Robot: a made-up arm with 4 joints.
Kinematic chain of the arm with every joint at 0, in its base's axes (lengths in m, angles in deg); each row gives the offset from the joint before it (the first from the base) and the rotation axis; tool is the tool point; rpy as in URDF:
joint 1: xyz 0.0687 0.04 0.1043 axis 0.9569 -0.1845 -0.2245
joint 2: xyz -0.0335 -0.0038 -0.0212 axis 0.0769 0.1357 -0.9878
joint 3: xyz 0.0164 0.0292 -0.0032 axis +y
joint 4: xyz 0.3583 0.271 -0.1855 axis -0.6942 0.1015 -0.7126
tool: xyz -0.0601 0.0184 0.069 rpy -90 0 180
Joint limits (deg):
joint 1: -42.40..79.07
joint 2: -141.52..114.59
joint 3: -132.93..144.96
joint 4: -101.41..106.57
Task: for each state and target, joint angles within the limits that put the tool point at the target. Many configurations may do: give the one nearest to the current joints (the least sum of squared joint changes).
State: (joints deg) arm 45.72 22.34 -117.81 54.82
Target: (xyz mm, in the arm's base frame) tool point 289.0 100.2 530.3
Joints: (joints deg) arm 27.28 32.49 -106.05 42.56
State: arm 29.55 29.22 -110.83 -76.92
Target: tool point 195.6 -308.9 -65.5
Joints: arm 72.92 81.30 -79.33 -83.54
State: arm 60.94 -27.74 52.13 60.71
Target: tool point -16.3 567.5 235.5
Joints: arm 75.23 -35.32 78.68 44.92
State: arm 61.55 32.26 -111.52 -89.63
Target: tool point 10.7 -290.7 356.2
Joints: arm 78.99 25.79 -121.45 -100.23
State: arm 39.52 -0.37 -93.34 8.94
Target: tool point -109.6 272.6 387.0
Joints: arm 2.37 -11.54 -131.06 -34.32
